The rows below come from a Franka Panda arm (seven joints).
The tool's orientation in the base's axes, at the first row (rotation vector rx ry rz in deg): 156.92 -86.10 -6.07
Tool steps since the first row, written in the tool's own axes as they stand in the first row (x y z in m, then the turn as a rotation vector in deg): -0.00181 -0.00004 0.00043 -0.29 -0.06 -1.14; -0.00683 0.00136 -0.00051 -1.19 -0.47 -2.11; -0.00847 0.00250 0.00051 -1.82 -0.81 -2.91; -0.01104 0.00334 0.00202 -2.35 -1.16 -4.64; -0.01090 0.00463 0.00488 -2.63 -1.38 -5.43; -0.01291 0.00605 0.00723 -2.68 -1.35 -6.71; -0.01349 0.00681 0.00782 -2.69 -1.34 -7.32; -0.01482 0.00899 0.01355 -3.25 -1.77 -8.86; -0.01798 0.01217 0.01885 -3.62 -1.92 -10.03
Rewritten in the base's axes. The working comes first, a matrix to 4 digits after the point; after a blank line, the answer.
The tool's axes in the first row as the columns of a matrix, in the base's axes (used below as rounded here):
0.5355 -0.8419 -0.0670
-0.8430 -0.5376 0.0187
-0.0518 0.0465 -0.9976

-0.00096 0.00156 -0.00034 -0.03 0.26 1.15; -0.00477 0.00502 0.00093 -0.10 1.22 2.14; -0.00667 0.00581 0.00005 -0.10 1.92 2.96; -0.00886 0.00755 -0.00129 0.03 2.52 4.70; -0.01006 0.00679 -0.00409 0.12 2.86 5.49; -0.01249 0.00777 -0.00626 0.15 2.86 6.77; -0.01348 0.00786 -0.00679 0.18 2.85 7.38; -0.01641 0.00791 -0.01233 0.34 3.53 8.92; -0.02114 0.00897 -0.01731 0.35 3.90 10.10
